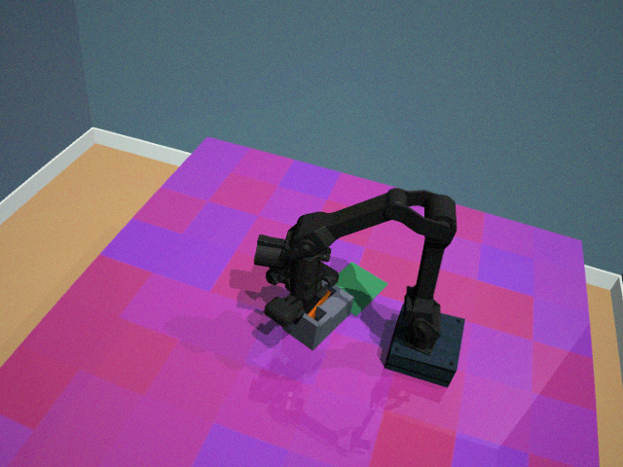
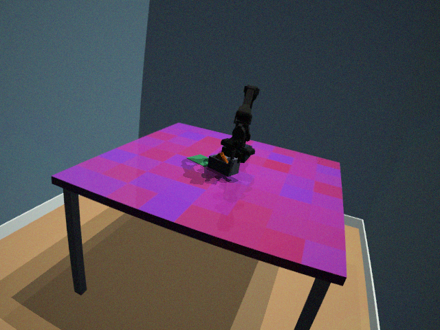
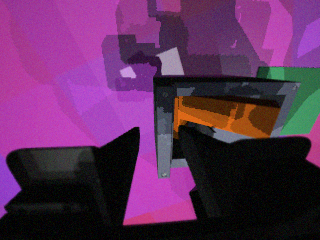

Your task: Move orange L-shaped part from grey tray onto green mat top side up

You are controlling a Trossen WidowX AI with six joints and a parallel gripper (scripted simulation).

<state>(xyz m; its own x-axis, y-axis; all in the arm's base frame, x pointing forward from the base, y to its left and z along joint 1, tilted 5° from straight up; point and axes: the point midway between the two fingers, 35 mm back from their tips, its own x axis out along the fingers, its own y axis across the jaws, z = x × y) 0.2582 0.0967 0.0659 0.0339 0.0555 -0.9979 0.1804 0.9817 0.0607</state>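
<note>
Now: gripper tip 5 cm to the left of the orange L-shaped part, 4 cm above it and 1 cm past it. Round my gripper tip: green mat (22 cm to the right, 9 cm below, 4 cm behind).
</note>
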